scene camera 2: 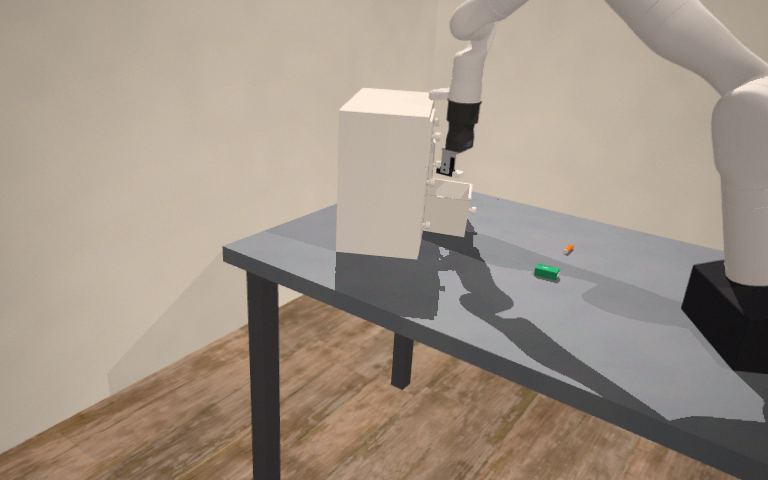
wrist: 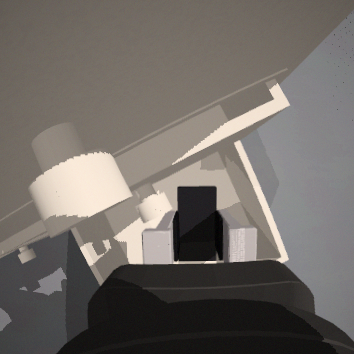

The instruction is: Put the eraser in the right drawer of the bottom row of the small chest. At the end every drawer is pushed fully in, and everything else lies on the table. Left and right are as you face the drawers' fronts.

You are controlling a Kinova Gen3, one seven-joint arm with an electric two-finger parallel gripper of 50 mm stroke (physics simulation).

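Places are measured from the arm's base along level axes (x left, y back, z up), in millimetres.
Pixels of known places: gripper, between the fingertips: (scene camera 2: 447, 171) (wrist: 196, 227); arm's base, origin of its link: (scene camera 2: 757, 273).
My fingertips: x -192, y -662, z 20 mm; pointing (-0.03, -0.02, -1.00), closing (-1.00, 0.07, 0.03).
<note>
For each thing: its top centre in the pictures, then the offset to it from my fingertips. "spot": a spot on its surface instead. Level surfaces: height alone.
- eraser, centre of its top: (wrist: 197, 241) (scene camera 2: 450, 169) dx +1, dy +7, dz +7 mm
- bottom row, a spot on its surface: (wrist: 262, 202) spot: dx -53, dy -7, dz -40 mm
- higher drawer, a spot on its surface: (wrist: 260, 111) spot: dx -28, dy -54, dz +67 mm
- green block, centre of its top: (scene camera 2: 548, 268) dx +166, dy +314, dz -118 mm
- small orange piece with a pale end, centre of its top: (scene camera 2: 568, 247) dx +2, dy +322, dz -125 mm
- grey table, height of its surface: dz -136 mm
- large round knob, a spot on its surface: (wrist: 80, 192) spot: dx +22, dy -29, dz +131 mm
My gripper (scene camera 2: 446, 169) (wrist: 196, 227) is shut on the eraser (scene camera 2: 459, 172) (wrist: 197, 220), a block with a black sleeve and a white end. It holds the eraser in the air above the open right drawer of the bottom row (scene camera 2: 447, 216) (wrist: 262, 202), close to the chest's front. That drawer is pulled well out and part of its floor shows in the wrist view. The white small chest (scene camera 2: 379, 181) (wrist: 125, 55) stands on the table. In the wrist view, a higher drawer (wrist: 260, 111) stands slightly out above the open one, near the gripper.
A green block (scene camera 2: 546, 272) and a small orange piece with a pale end (scene camera 2: 568, 249) lie on the grey table (scene camera 2: 640, 350), between the chest and the black robot base (scene camera 2: 719, 328). A large round knob (wrist: 80, 192) juts from the chest's front left of the fingers in the wrist view.
</note>
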